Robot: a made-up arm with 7 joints.
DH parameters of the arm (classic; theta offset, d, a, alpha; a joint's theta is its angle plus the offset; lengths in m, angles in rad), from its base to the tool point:
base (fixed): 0 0.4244 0.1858 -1.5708
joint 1: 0 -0.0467 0.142 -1.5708
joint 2: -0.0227 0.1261 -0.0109 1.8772
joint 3: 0 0.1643 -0.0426 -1.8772
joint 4: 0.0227 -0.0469 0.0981 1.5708
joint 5: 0 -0.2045 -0.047 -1.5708
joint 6: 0 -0.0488 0.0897 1.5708
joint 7: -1.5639 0 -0.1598 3.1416
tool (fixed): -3.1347 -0.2 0 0
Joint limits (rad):
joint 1: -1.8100..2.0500
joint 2: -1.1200..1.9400
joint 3: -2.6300..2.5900
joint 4: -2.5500..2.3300
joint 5: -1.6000..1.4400
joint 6: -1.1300..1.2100
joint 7: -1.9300..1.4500
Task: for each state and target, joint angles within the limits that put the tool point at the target. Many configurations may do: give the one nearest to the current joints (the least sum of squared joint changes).
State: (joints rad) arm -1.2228 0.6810 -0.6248 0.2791 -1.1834 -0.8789 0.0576
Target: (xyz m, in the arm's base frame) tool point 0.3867 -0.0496 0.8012
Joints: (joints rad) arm -1.3867 0.8030 -0.4117 -0.3596 -1.5733 -1.0492 -0.0612
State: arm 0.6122 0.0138 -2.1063 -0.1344 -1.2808 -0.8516 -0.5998
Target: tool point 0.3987 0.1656 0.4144
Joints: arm 0.3273 0.1941 -2.0322 -0.4059 -1.3817 -0.8703 -0.6438
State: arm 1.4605 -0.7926 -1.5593 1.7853 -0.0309 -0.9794 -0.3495
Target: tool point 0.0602 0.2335 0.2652
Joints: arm 1.4454 -0.3136 -1.5837 1.6942 -0.0642 -1.1300 0.2258
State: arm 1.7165 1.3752 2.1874 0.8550 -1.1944 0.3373 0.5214
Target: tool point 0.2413 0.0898 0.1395
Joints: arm 0.8365 1.3212 2.4659 0.1662 -1.1438 0.0739 0.6058
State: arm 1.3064 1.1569 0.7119 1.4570 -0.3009 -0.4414 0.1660
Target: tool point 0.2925 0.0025 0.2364
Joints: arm 0.4336 1.3655 0.7526 1.3710 -0.2963 -0.2718 0.0313
